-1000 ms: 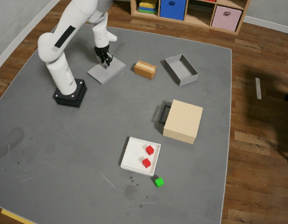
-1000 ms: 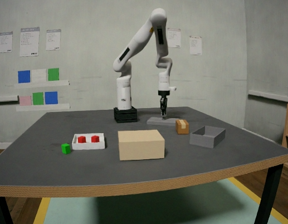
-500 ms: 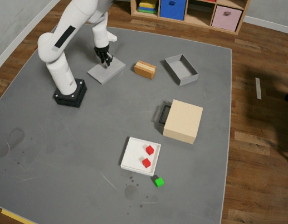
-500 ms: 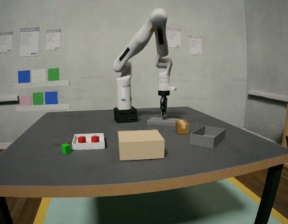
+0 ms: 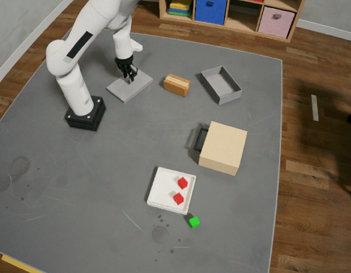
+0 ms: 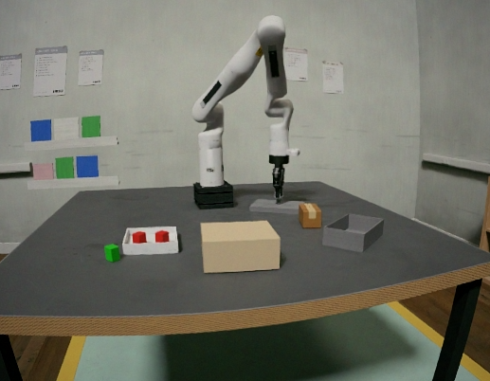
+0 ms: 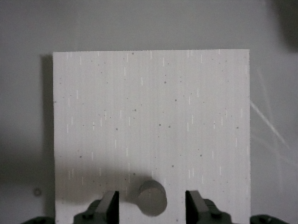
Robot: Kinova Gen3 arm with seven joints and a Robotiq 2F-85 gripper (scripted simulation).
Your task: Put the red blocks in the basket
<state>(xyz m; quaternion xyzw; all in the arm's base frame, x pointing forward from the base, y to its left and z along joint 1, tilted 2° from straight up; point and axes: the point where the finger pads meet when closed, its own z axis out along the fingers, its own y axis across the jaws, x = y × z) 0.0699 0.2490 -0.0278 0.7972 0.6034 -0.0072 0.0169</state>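
Right now my hand is 50 mm above the lid. The rest, counted from my hand: blue block 200 mm ahead, 80 mm to the left, 40 mm below; cardboard box 210 mm ahead, 80 mm to the left, 30 mm below; metal box 400 mm ahead, 180 mm to the left, 40 mm below.
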